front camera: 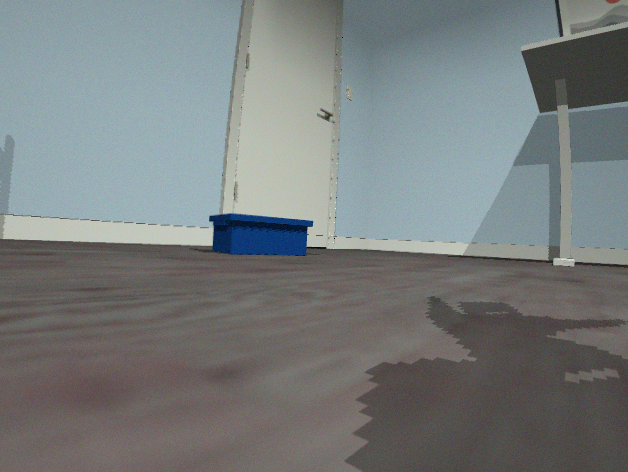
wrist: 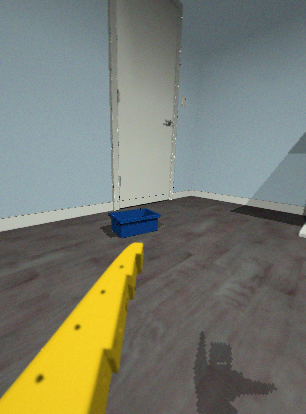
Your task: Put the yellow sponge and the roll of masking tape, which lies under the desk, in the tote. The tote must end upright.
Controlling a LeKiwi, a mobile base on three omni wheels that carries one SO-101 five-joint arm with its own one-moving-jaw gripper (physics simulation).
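Places are measured from the arm's base along level axes (x left, y back, z up), in millimetres.
Pixels of known places: hand, its tool point: (wrist: 142,254).
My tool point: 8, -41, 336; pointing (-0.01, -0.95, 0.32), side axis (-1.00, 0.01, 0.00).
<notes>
Behind a point stands the place of what it marks, as x, y, z.
The blue tote (front camera: 269,238) @[103, -1061, -37] (wrist: 135,227) @[128, -1044, -34] stands upright on the floor in front of the door. It is left of centre in both views, well beyond my gripper. Part of its inner wall shows in the wrist view, but its bottom is hidden. My gripper (wrist: 136,250) is fully open: one yellow notched jaw shows, and the moving jaw is out of the picture. No thing shows against the jaw. The yellow sponge and the roll of masking tape do not show in either view. Part of the desk (front camera: 583,76) @[-1335, -1249, 836] shows at the upper right of the front view.
A desk leg (front camera: 565,182) @[-1247, -1318, 301] stands at the right with a white foot (front camera: 563,262) @[-1028, -1098, -76] (wrist: 303,230). The door (front camera: 284,126) @[144, -1910, 638] (wrist: 145,100) @[136, -1918, 981] and the blue walls close off the back. The arm's shadow (front camera: 482,395) @[-70, -153, -89] (wrist: 215,380) @[-142, -258, -89] lies on the floor at the lower right.
</notes>
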